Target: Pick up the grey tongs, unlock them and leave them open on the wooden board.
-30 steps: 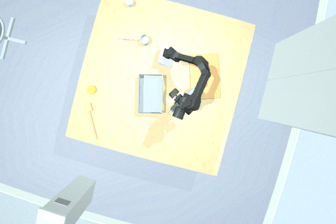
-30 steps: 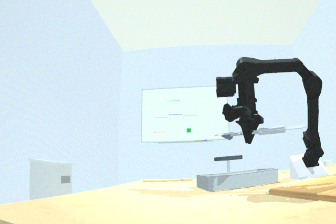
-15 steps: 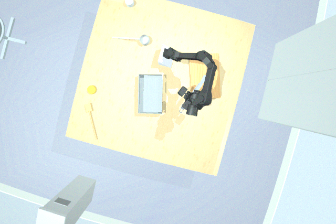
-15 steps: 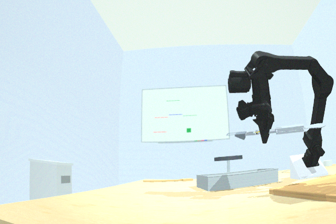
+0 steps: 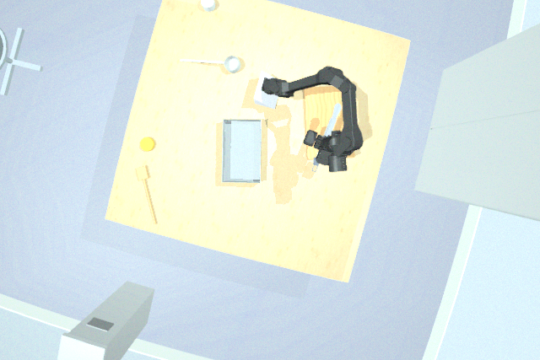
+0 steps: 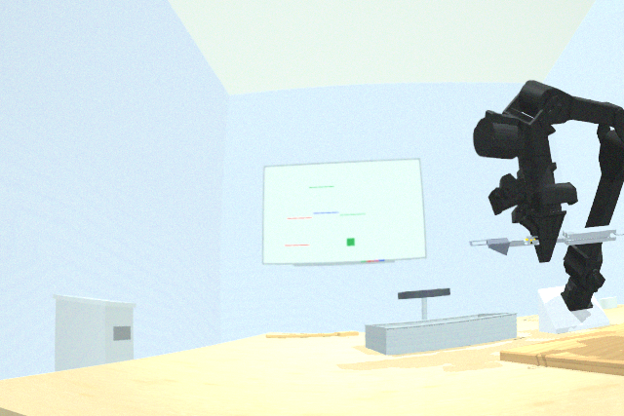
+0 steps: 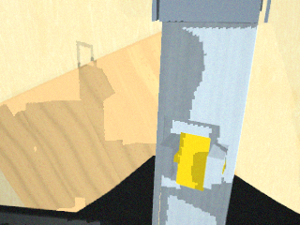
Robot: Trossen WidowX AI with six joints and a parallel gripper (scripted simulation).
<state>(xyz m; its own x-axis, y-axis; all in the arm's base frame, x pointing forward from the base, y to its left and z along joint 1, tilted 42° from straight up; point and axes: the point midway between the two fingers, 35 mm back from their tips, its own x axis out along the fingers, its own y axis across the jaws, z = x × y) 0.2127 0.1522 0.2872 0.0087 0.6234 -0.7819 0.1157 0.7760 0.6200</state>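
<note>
The wooden board lies 14 cm behind my gripper tip, 4 cm to the left of it and 13 cm below it. Round my gripper tip: yellow lock piece (2 cm ahead, 4 cm above); then roasting tin (12 cm ahead, 34 cm to the right, 11 cm below).
</note>
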